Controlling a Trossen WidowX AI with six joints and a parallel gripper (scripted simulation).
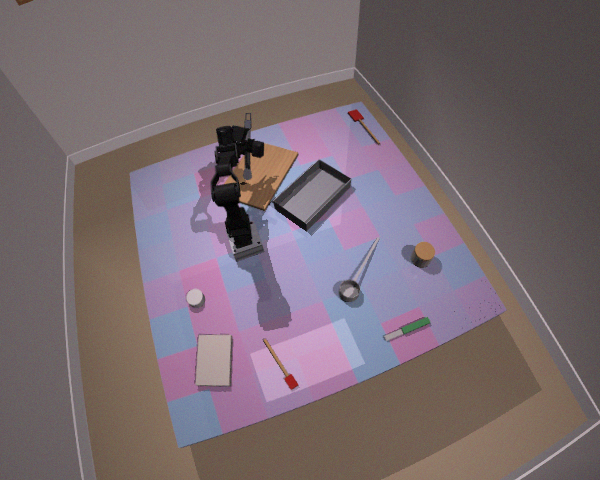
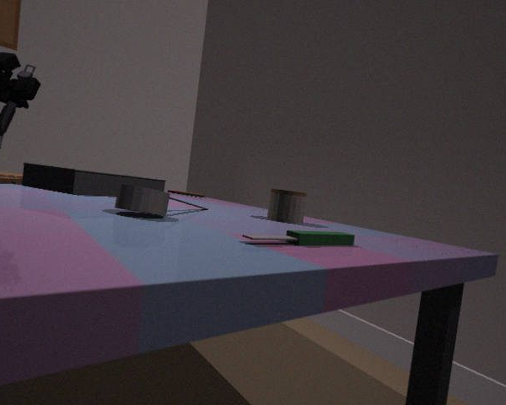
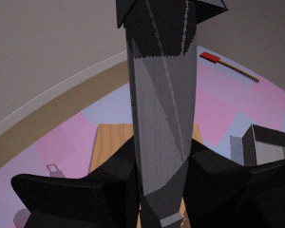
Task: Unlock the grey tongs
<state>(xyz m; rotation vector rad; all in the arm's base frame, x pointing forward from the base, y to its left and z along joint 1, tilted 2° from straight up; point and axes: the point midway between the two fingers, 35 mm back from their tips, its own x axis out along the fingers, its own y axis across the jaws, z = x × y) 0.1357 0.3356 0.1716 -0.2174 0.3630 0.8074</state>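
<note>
The wooden board lies 210 mm below my gripper tip. Also, from my gripper tip: white puck 400 mm behind, 510 mm to the right, 200 mm below; roasting tin 180 mm ahead, 220 mm to the right, 190 mm below; red spatula 590 mm ahead, 130 mm to the left, 210 mm below.
</note>
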